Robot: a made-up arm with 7 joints. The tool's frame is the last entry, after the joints. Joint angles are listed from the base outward.
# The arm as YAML. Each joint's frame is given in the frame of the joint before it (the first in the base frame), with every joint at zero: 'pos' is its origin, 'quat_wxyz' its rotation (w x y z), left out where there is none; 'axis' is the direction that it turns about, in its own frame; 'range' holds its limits. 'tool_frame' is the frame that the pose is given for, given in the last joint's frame.
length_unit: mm
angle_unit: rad
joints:
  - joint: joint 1
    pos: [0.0, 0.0, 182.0]
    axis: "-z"
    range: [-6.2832, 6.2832]
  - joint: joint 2
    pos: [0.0, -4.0, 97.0]
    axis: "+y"
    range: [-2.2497, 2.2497]
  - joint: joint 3
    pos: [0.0, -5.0, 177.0]
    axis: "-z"
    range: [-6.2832, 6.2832]
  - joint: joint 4
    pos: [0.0, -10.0, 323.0]
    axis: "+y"
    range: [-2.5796, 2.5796]
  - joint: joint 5
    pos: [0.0, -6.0, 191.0]
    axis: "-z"
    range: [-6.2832, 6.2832]
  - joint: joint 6
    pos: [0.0, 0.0, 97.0]
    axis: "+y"
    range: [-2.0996, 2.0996]
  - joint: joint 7
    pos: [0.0, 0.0, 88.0]
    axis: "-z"
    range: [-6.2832, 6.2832]
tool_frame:
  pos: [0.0, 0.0, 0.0]
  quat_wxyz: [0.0, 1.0, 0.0, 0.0]
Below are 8 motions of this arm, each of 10 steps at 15 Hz.
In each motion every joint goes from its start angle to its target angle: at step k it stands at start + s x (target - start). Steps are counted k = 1, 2, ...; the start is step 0. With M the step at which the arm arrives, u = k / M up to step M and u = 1 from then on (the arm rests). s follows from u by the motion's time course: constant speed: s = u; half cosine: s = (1 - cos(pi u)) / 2; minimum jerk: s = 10 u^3 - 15 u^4 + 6 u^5.
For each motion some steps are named. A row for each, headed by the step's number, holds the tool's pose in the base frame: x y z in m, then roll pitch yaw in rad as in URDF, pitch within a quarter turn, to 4 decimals.
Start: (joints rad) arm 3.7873 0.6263 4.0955 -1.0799 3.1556 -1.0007 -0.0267
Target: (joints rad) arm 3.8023 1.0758 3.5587 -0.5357 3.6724 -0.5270 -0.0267
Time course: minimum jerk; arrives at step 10
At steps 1, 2, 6, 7, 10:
1: -0.3212 0.5057 0.7669 2.5808 0.4265 1.4211
2: -0.3407 0.5098 0.7570 2.5418 0.4405 1.4242
6: -0.5447 0.5279 0.6129 2.1145 0.5652 1.3981
7: -0.5816 0.5260 0.5759 2.0330 0.5825 1.3786
10: -0.6147 0.5232 0.5377 1.9584 0.5970 1.3534

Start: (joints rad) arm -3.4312 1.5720 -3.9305 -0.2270 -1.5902 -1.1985 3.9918
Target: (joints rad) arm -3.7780 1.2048 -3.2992 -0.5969 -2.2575 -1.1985 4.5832
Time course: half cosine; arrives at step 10
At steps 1, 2, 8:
1: -0.7432 -0.3448 0.3022 -2.2583 0.2466 -0.3693
2: -0.7319 -0.3658 0.3145 -2.2655 0.2776 -0.3630
8: -0.5928 -0.5295 0.4347 -2.3704 0.5931 -0.4789

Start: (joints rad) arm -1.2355 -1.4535 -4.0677 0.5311 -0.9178 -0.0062 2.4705
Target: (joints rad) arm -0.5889 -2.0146 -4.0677 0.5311 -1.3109 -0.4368 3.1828
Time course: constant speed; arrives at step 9
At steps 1, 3, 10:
1: -0.1939 -0.8217 0.1956 1.1197 0.8892 2.7542
3: -0.3076 -0.7680 0.0891 0.9321 0.7725 2.4174
10: -0.4976 -0.4767 -0.2080 0.4761 0.2869 1.7463

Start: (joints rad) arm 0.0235 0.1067 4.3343 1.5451 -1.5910 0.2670 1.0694
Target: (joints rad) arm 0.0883 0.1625 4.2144 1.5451 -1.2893 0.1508 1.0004
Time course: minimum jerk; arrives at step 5
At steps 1, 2, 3, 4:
1: -0.0803 0.3364 0.8016 -1.7343 0.9750 -2.6643
2: -0.0758 0.3348 0.8024 -1.7293 1.0217 -2.6801
3: -0.0692 0.3319 0.8043 -1.7386 1.0878 -2.7178
4: -0.0644 0.3295 0.8063 -1.7607 1.1346 -2.7596

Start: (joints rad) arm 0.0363 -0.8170 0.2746 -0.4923 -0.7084 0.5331 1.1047
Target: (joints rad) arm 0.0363 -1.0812 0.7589 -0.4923 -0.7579 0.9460 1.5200
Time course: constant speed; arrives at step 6
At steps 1, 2, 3, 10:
1: -0.7114 0.0803 0.7302 -2.6373 -0.6566 -1.2840
2: -0.7219 0.0916 0.7062 -2.6018 -0.5585 -1.4297
3: -0.7311 0.1014 0.6826 -2.5854 -0.4539 -1.5591
10: -0.7515 0.1213 0.6129 -2.6343 -0.1246 -1.8847

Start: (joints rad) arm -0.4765 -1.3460 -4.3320 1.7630 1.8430 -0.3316 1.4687
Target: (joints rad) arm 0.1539 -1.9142 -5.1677 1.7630 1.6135 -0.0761 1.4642
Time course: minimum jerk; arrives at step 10
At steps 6, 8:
6: -0.4145 -0.3901 0.2760 1.9460 0.1091 -2.8916
8: -0.4877 -0.2956 0.2802 2.1247 0.2704 -3.0461

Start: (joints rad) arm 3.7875 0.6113 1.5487 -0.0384 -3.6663 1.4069 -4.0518
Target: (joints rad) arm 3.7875 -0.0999 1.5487 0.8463 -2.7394 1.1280 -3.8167
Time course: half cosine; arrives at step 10
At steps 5, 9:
5: -0.1168 0.1581 1.0793 2.3323 -0.3550 2.0555
9: 0.1556 0.1296 1.0530 2.7821 -0.1229 1.4228

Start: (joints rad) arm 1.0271 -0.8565 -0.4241 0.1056 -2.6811 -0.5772 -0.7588
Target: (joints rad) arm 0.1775 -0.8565 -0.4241 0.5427 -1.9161 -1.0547 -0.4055
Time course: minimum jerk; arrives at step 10
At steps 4, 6, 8, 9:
4: -0.3939 0.3655 0.9298 3.0106 -0.0195 2.7438
6: -0.4382 0.2034 0.9428 2.8046 -0.2787 2.6950
8: -0.4402 0.0923 0.9445 2.7199 -0.4875 2.6725
9: -0.4381 0.0722 0.9443 2.7095 -0.5277 2.6676

